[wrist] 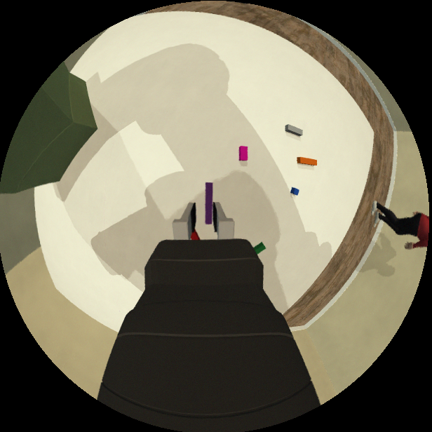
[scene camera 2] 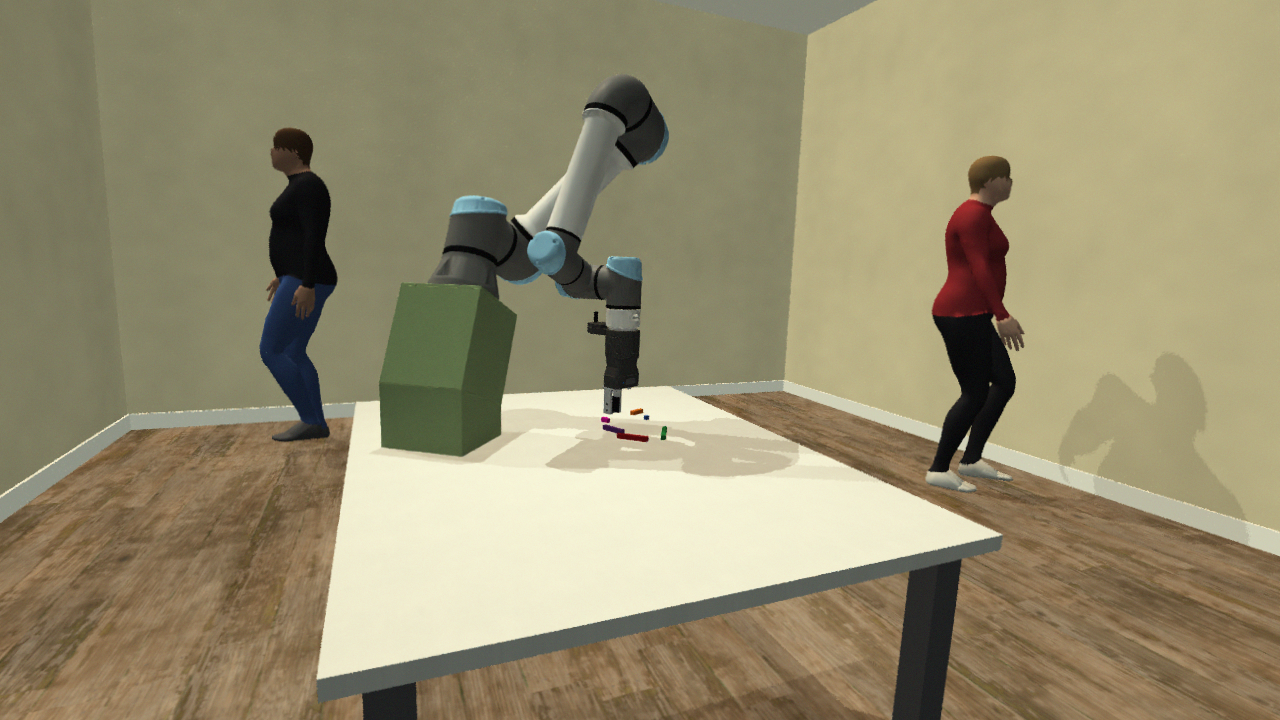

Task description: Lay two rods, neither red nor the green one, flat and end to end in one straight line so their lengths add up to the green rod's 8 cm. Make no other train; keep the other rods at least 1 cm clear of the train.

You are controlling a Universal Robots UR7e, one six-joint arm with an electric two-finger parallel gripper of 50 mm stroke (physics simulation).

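Places are measured from the arm's base along level axes (x ahead, y left, z up), in metres.
Where they show: gripper, fingertip midpoint: [scene camera 2: 612,412]; arm's base, link origin: [scene camera 2: 462,299].
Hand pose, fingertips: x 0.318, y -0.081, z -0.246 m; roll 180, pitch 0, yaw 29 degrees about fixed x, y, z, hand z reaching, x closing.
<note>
Each offset is from my fingertips to the top centre of the thing. Level surfaces: height alone.
My gripper [scene camera 2: 612,411] [wrist: 204,211] is open and points down above the table. In the wrist view a purple rod [wrist: 209,203] shows between and ahead of the fingertips, lined up with them; it lies below on the table and is not held. The purple rod {dz -0.035, dx +0.005, dy +0.003 m} [scene camera 2: 613,428] also shows in the scene view, near the red rod {dz -0.035, dx +0.027, dy -0.067 m} [scene camera 2: 632,437] [wrist: 195,235]. A green rod {dz -0.035, dx +0.107, dy -0.051 m} [scene camera 2: 664,433] [wrist: 259,248] lies to the right, partly hidden by the gripper body in the wrist view. A short magenta rod {dz -0.035, dx +0.012, dy +0.091 m} [scene camera 2: 605,419] [wrist: 243,153] lies apart from the purple one.
An orange rod {dz -0.035, dx +0.113, dy +0.151 m} [scene camera 2: 636,411] [wrist: 307,161], a small blue rod {dz -0.035, dx +0.118, dy +0.092 m} [scene camera 2: 646,417] [wrist: 295,191] and a grey rod [wrist: 294,130] lie on the white table {dz -0.045 m} [scene camera 2: 537,555] [wrist: 325,100]. The green robot pedestal [scene camera 2: 429,367] [wrist: 55,135] stands at the side. Two people stand beyond the table.
</note>
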